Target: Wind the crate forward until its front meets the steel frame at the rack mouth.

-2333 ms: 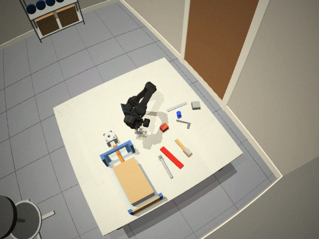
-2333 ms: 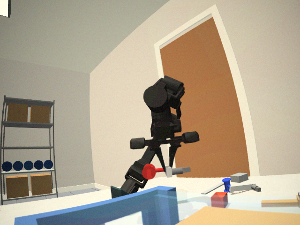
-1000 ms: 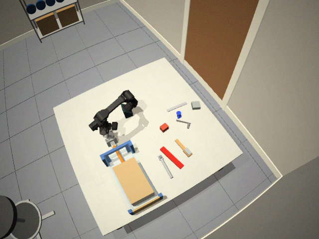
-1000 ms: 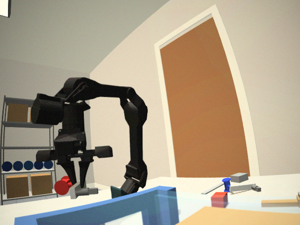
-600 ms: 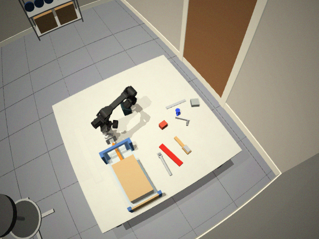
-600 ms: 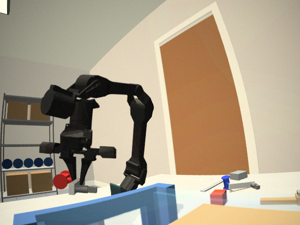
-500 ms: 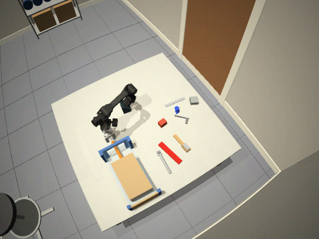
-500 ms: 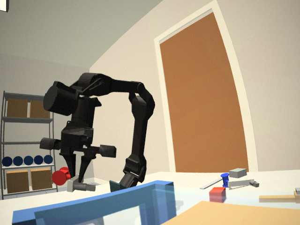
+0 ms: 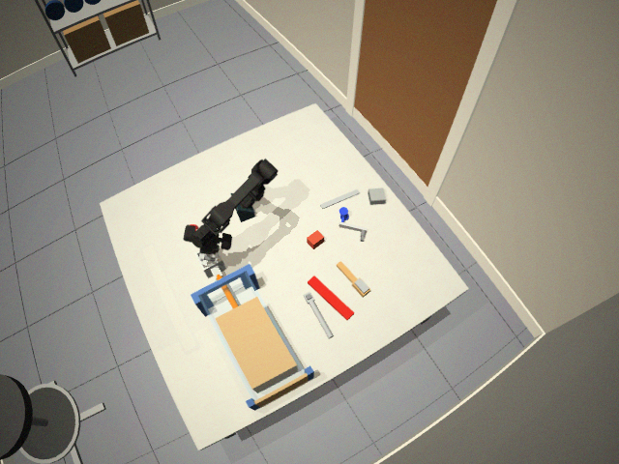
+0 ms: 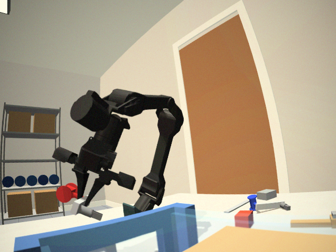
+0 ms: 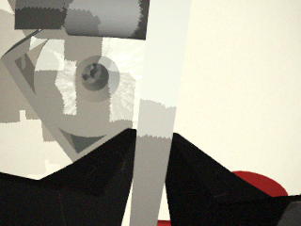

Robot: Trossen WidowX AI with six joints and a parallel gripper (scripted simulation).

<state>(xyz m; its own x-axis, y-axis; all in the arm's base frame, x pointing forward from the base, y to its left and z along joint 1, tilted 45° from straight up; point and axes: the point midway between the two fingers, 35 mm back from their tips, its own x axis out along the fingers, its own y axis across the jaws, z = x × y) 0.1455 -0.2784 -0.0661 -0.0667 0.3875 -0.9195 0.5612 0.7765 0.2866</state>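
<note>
The red grip lies 6 cm behind my gripper tip and 2 cm above it. Also, from my gripper tip: red bar (41 cm ahead, 34 cm to the left, 15 cm below); wooden brush (47 cm to the left, 40 cm ahead, 14 cm below); winch (13 cm below, 1 cm to the right, 1 cm behind).
</note>
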